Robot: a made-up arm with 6 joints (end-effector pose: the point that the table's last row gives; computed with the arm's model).
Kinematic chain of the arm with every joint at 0, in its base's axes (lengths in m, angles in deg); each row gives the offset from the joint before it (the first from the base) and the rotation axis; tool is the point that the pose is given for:
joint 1: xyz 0 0 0.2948 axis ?
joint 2: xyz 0 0 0 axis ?
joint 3: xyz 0 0 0.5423 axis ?
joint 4: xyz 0 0 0 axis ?
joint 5: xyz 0.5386 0 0 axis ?
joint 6: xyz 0 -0.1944 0 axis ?
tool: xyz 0 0 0
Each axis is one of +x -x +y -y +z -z.
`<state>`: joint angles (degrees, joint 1 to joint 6).
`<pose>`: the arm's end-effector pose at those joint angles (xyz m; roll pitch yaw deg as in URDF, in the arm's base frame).
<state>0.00 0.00 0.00 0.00 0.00 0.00</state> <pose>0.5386 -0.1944 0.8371 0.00 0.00 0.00</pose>
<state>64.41 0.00 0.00 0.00 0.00 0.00</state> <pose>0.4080 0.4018 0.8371 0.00 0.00 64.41</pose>
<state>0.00 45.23 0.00 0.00 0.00 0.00</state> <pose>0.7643 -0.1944 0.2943 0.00 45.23 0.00</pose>
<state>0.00 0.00 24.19 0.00 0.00 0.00</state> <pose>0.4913 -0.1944 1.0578 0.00 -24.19 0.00</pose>
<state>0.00 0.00 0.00 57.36 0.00 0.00</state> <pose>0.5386 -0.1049 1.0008 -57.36 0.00 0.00</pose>
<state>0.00 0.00 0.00 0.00 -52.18 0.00</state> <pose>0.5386 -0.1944 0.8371 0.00 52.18 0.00</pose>
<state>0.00 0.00 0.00 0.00 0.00 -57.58</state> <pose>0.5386 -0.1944 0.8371 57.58 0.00 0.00</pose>
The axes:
joint 1: +z
joint 2: +y
joint 3: -y
joint 4: -x
joint 5: -y
joint 6: -x

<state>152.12 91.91 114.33 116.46 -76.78 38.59</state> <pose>-0.9010 0.3787 0.6430 -110.08 -29.22 65.14</pose>
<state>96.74 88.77 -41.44 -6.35 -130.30 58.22</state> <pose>0.1710 0.1995 -0.0910 144.88 -79.51 -110.87</pose>
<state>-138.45 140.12 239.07 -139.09 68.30 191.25</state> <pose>-0.1942 -0.3684 0.4305 -4.60 -28.33 177.82</pose>
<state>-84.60 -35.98 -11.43 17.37 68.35 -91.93</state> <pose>-0.1709 -0.1640 1.0102 -11.71 -73.77 12.18</pose>
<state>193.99 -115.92 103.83 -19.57 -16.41 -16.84</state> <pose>0.8712 0.4058 -0.2366 -146.77 24.13 8.04</pose>
